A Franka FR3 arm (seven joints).
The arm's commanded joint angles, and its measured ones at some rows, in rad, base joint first. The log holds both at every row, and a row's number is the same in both.
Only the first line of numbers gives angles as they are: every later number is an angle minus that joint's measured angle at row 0.
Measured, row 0:
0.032, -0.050, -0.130, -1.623, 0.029, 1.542, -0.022
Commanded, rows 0 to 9:
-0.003, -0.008, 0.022, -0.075, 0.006, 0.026, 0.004
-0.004, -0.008, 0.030, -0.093, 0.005, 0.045, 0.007
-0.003, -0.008, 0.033, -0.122, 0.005, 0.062, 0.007
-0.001, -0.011, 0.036, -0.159, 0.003, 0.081, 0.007
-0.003, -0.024, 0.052, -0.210, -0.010, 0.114, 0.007
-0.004, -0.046, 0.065, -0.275, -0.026, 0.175, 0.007
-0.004, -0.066, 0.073, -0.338, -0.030, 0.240, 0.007
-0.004, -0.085, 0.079, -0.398, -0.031, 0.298, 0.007
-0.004, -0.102, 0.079, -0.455, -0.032, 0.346, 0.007
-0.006, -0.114, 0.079, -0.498, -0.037, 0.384, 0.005
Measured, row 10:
0.001, -0.013, 0.067, -0.299, -0.014, 0.244, 0.000
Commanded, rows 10 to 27:
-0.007, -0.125, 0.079, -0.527, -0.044, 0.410, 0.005
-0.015, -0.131, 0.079, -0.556, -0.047, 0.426, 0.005
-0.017, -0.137, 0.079, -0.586, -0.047, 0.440, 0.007
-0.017, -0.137, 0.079, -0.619, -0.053, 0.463, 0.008
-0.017, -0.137, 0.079, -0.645, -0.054, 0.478, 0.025
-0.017, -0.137, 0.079, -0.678, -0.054, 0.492, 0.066
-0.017, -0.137, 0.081, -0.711, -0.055, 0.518, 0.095
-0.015, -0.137, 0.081, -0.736, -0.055, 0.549, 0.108
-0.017, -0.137, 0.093, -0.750, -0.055, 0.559, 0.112
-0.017, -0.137, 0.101, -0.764, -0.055, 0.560, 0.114
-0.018, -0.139, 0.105, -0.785, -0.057, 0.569, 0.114
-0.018, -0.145, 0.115, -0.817, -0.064, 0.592, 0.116
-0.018, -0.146, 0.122, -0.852, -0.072, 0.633, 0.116
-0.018, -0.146, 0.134, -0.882, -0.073, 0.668, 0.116
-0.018, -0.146, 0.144, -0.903, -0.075, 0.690, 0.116
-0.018, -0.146, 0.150, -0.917, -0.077, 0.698, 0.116
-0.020, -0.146, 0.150, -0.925, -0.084, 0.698, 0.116
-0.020, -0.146, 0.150, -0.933, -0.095, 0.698, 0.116
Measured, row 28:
-0.002, -0.101, 0.131, -0.866, -0.057, 0.662, 0.096
